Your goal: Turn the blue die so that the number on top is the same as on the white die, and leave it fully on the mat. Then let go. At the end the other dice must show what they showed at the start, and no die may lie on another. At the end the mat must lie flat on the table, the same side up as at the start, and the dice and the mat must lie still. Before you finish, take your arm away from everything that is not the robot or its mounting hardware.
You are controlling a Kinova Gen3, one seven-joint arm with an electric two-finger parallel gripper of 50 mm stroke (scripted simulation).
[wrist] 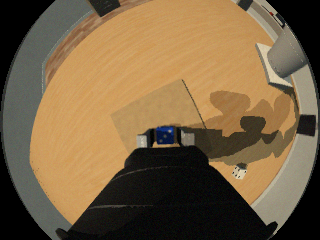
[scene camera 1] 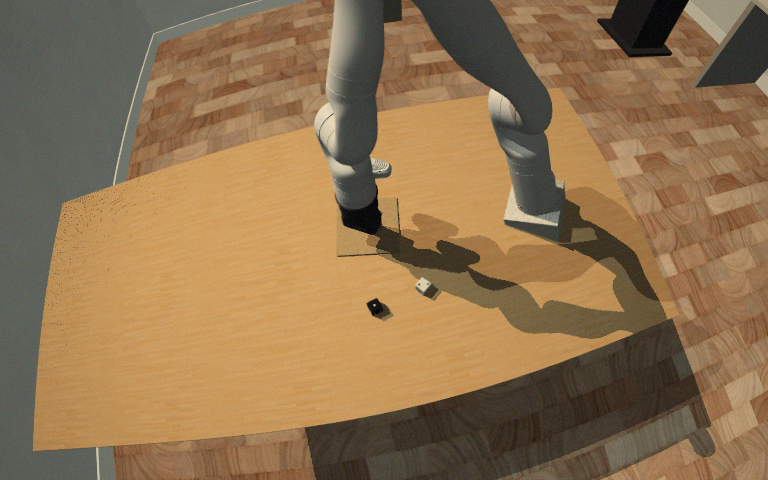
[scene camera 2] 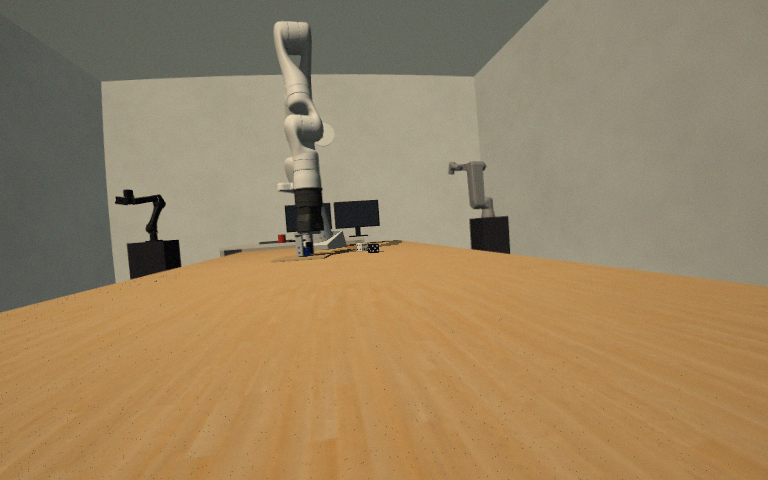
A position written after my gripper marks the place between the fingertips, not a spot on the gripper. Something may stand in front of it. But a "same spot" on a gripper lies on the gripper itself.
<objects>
my gripper: wrist; scene camera 1 369,226; scene camera 2
same spot on my gripper: (scene camera 2: 299,243) = (wrist: 150,143)
</objects>
